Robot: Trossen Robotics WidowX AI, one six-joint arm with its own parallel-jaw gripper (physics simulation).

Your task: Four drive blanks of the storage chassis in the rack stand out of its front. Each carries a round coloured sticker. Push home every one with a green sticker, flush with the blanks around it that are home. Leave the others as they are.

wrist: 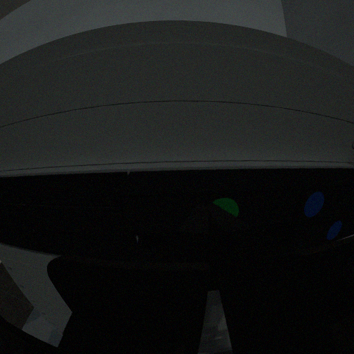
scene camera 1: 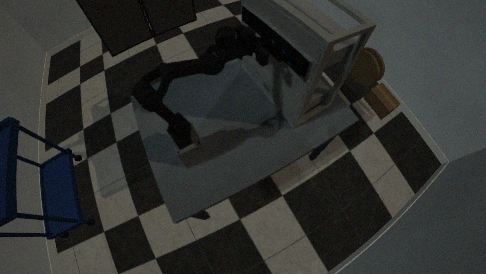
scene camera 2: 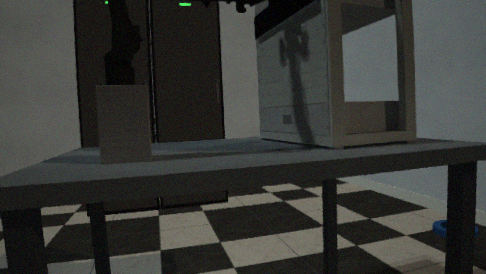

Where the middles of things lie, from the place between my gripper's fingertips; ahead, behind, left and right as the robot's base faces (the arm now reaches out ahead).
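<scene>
The pale rack (scene camera 2: 300,73) is 40 mm to the left of my hand, and it is also 170 mm below my hand and 180 mm ahead of it.
</scene>
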